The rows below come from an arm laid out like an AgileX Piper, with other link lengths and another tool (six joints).
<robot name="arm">
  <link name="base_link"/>
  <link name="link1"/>
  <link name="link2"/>
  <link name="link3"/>
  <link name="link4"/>
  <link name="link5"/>
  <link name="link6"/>
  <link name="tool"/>
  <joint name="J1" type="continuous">
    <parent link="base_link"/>
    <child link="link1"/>
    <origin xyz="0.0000 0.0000 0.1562"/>
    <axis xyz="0 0 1"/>
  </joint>
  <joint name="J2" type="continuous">
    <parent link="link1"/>
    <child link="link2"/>
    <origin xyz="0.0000 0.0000 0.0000"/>
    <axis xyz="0 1 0"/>
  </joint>
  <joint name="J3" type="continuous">
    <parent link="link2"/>
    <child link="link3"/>
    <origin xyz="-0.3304 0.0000 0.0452"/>
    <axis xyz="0 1 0"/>
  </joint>
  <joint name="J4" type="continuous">
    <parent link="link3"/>
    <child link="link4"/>
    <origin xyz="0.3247 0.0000 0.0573"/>
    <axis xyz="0.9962 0 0.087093"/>
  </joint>
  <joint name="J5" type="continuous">
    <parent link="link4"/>
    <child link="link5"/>
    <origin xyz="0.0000 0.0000 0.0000"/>
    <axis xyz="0 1 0"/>
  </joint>
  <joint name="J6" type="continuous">
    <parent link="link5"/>
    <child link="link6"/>
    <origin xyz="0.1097 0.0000 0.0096"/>
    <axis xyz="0.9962 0 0.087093"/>
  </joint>
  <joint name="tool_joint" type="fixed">
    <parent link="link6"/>
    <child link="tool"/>
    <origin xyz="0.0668 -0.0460 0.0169" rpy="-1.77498 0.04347 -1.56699"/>
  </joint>
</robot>
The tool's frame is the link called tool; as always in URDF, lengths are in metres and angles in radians. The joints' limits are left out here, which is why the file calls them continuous.
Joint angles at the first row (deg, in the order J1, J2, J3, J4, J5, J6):
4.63 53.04 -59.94 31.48 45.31 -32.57
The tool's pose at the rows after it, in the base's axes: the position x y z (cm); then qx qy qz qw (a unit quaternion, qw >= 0):
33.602 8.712 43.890 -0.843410 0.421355 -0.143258 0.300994
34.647 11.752 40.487 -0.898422 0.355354 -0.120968 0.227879
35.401 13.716 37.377 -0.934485 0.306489 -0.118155 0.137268
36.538 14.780 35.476 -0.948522 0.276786 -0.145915 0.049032
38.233 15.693 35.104 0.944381 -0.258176 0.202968 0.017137
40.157 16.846 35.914 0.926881 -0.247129 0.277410 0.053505
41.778 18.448 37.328 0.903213 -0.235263 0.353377 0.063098
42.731 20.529 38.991 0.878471 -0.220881 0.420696 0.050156
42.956 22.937 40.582 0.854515 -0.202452 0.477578 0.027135
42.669 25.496 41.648 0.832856 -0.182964 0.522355 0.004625
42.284 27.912 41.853 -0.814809 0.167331 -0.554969 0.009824
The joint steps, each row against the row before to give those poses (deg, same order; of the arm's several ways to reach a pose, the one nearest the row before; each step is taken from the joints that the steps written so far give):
4.30 5.43 -0.38 0.02 4.02 -8.03
5.30 5.07 -0.77 -5.49 3.43 -3.40
5.73 4.62 -1.03 -10.31 2.41 1.48
5.46 4.07 -1.27 -12.85 0.69 4.83
4.69 3.51 -1.31 -13.43 -1.29 6.31
3.74 2.89 -1.03 -13.41 -3.05 7.55
2.95 2.30 -0.65 -12.76 -3.86 8.09
2.58 1.68 -0.37 -11.76 -3.94 8.49
2.62 1.29 -0.15 -11.37 -3.15 8.80
2.76 1.42 0.00 -10.84 -1.64 8.85
2.58 1.98 0.02 -9.50 0.14 8.16

